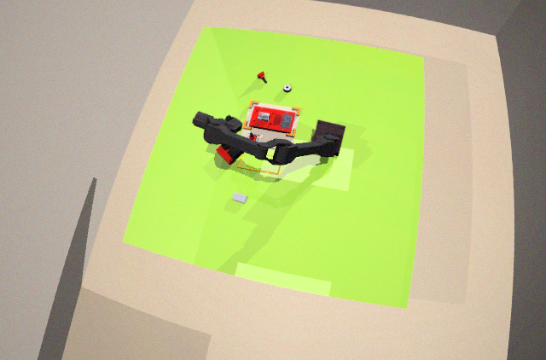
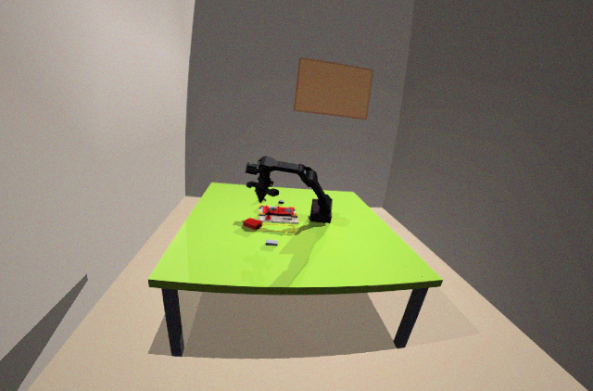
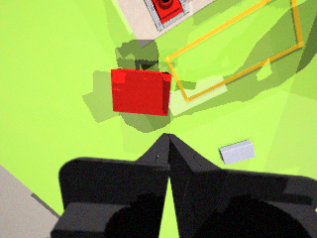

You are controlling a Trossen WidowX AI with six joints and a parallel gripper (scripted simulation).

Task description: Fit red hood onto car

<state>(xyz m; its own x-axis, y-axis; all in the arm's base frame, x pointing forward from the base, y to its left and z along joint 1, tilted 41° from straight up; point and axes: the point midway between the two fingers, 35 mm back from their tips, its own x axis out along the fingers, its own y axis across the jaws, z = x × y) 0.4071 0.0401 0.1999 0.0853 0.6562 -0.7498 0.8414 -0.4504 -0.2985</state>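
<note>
The red hood lies 140 mm below my gripper tip, 40 mm ahead of it and 20 mm to the right of it. Also, from my gripper tip: wheel: 430 mm to the right, 150 mm below, 140 mm behind.
</note>
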